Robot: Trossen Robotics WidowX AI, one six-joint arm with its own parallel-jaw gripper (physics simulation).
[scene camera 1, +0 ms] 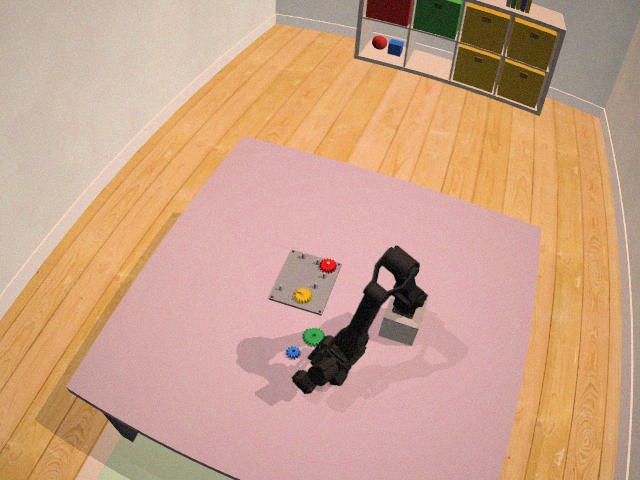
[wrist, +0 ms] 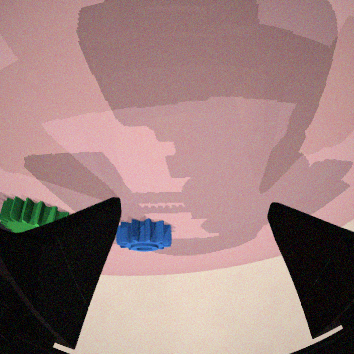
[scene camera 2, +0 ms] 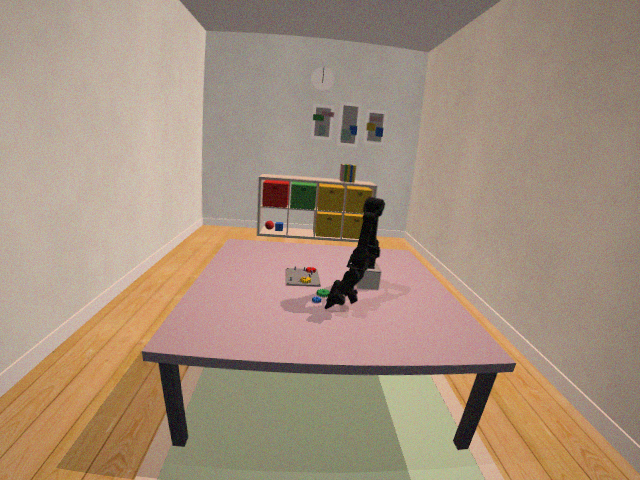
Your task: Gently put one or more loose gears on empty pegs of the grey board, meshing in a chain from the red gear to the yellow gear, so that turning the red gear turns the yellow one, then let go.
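Seen in the pictures: gripper, between the fingertips: (scene camera 1: 300, 368) (wrist: 198, 208) (scene camera 2: 326, 304); arm's base, origin of its link: (scene camera 1: 405, 306).
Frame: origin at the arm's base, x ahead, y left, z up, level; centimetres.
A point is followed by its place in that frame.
Note:
The grey board (scene camera 1: 295, 275) {x 36.3, y -4.1, z -9.8 cm} (scene camera 2: 296, 274) {x 35.9, y -5.3, z -9.8 cm} lies on the table with several empty pegs. The red gear (scene camera 1: 327, 265) {x 28.3, y -10.8, z -8.0 cm} (scene camera 2: 310, 269) {x 28.7, y -10.0, z -8.2 cm} sits near its back right corner, the yellow gear (scene camera 1: 302, 296) {x 30.6, y 3.5, z -8.2 cm} (scene camera 2: 306, 280) {x 30.4, y 4.6, z -8.4 cm} near its front edge. The loose green gear (scene camera 1: 313, 336) {x 22.3, y 14.1, z -10.3 cm} (scene camera 2: 323, 292) {x 22.1, y 16.3, z -8.7 cm} (wrist: 34, 212) {x 19.9, y 16.0, z -9.9 cm} lies flat in front of the board, and the smaller loose blue gear (scene camera 1: 293, 352) {x 24.8, y 22.8, z -8.9 cm} (scene camera 2: 316, 299) {x 25.4, y 23.2, z -9.0 cm} (wrist: 144, 235) {x 23.4, y 22.5, z -9.4 cm} lies beside it. My gripper (wrist: 198, 208) {x 21.1, y 26.0, z -9.9 cm} is open and empty. In the wrist view the blue gear shows beside the left fingertip; the left finger partly hides the green gear.
The pink table (scene camera 1: 222, 206) {x 73.3, y -21.4, z -10.6 cm} (scene camera 2: 232, 330) {x 56.1, y 50.5, z -10.6 cm} bears the board, the gears and the arm's grey base block (scene camera 1: 398, 331) {x -0.7, y 5.7, z -4.9 cm} (scene camera 2: 369, 279) {x -0.7, y 5.7, z -5.1 cm}. The arm (scene camera 1: 361, 315) {x 7.9, y 23.6, z 23.4 cm} reaches from the block over the table to the right of the loose gears. A cube shelf stands far behind.

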